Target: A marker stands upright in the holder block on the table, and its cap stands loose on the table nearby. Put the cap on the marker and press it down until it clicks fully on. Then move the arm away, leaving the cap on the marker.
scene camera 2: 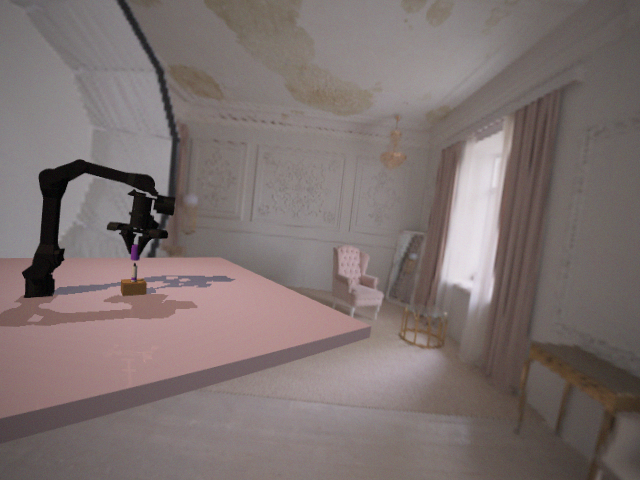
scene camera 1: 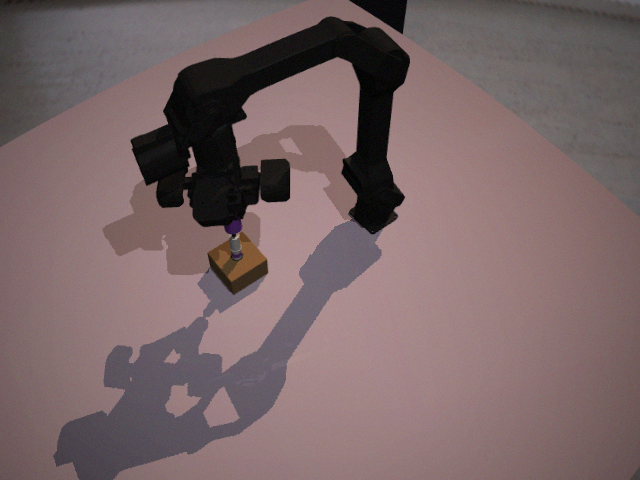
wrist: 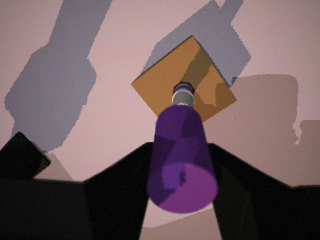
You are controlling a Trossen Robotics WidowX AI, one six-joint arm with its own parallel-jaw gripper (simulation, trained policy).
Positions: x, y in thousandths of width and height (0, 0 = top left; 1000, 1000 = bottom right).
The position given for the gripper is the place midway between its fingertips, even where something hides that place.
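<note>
The gripper (scene camera 1: 362, 453) is visible, and a second view shows the gripper (scene camera 2: 210, 530) too. From the wrist, a purple cap (wrist: 567, 748) can be seen, as can the gripper (wrist: 561, 627).
</note>
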